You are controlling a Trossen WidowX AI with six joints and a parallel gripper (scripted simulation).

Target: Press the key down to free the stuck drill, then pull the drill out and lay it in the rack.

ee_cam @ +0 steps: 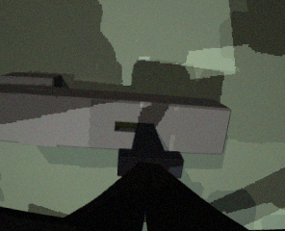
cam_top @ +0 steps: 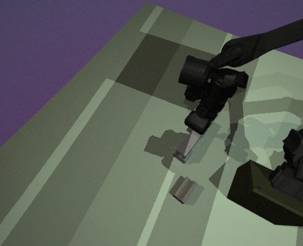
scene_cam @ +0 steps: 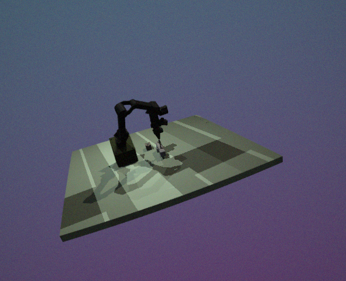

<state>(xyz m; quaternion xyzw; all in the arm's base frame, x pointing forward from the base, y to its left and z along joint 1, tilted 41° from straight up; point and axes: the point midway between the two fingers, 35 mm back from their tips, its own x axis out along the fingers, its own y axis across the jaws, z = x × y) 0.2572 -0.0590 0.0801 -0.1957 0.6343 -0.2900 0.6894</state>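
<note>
Right now my gripper tip is 4 cm above the key. Round my gripper tip: long grey block (9 cm below, 4 cm to the left); drill (8 cm below, 6 cm to the left, 1 cm ahead); rack (21 cm to the left, 11 cm below, 5 cm behind).
</note>
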